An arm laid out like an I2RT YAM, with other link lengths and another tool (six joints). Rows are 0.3 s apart.
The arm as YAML. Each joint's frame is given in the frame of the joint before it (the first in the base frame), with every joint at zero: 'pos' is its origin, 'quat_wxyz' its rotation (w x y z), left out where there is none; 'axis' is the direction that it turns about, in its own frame. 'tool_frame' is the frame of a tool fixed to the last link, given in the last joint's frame.
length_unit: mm
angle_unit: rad
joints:
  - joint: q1
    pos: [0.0, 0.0, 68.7]
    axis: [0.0, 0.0, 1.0]
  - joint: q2
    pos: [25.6, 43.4, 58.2]
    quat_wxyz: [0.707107, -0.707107, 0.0, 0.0]
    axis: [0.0, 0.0, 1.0]
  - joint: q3
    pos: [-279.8, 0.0, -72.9]
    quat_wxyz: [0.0, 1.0, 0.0, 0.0]
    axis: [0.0, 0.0, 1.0]
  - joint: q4
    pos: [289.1, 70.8, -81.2]
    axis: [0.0, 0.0, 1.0]
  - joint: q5
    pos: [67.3, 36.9, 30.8]
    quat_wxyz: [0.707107, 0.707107, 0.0, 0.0]
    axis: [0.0, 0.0, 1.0]
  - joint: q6
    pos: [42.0, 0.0, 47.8]
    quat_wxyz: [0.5, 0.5, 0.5, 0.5]
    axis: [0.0, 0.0, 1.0]
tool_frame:
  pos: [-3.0, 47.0, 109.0]
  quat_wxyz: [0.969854, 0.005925, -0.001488, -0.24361]
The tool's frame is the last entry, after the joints.
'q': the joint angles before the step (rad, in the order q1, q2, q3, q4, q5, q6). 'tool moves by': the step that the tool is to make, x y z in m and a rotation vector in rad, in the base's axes. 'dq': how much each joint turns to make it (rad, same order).
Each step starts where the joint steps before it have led.
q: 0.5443, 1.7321, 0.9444, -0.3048, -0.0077, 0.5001
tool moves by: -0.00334, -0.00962, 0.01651, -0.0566, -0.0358, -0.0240
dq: 0.0135, -0.0618, -0.0015, -0.0595, 0.0767, 0.0025
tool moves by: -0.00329, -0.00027, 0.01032, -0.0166, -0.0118, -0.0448
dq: 0.0186, -0.0288, 0.0085, -0.0407, 0.0472, 0.0472
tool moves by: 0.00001, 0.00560, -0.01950, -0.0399, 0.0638, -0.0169
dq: 0.0143, 0.0955, 0.0479, -0.0311, 0.0115, 0.0293
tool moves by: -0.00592, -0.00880, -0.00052, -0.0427, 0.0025, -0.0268
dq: 0.0056, -0.0143, -0.0140, -0.0288, 0.0436, 0.0176
